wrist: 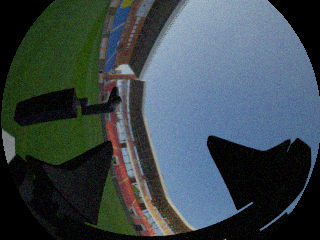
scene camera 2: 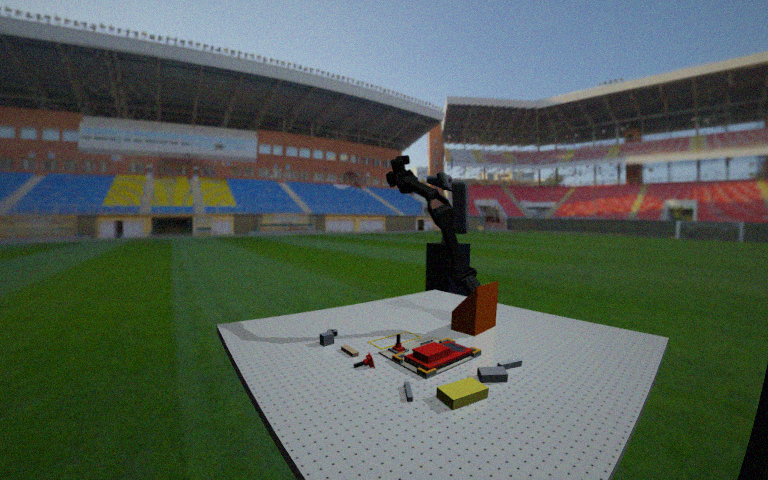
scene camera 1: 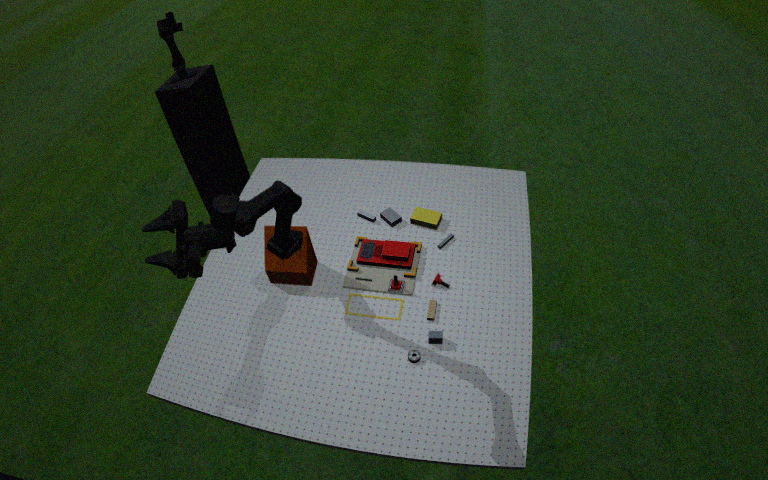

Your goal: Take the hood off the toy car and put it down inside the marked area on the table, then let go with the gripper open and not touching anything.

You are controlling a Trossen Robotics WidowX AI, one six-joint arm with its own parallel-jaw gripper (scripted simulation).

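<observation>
Yellow block (scene camera 2: 467, 391) in sight. Yellow block out of frame in the wrist view. Gripper (scene camera 1: 143, 245) (wrist: 161, 144) open, holding nothing.
</observation>
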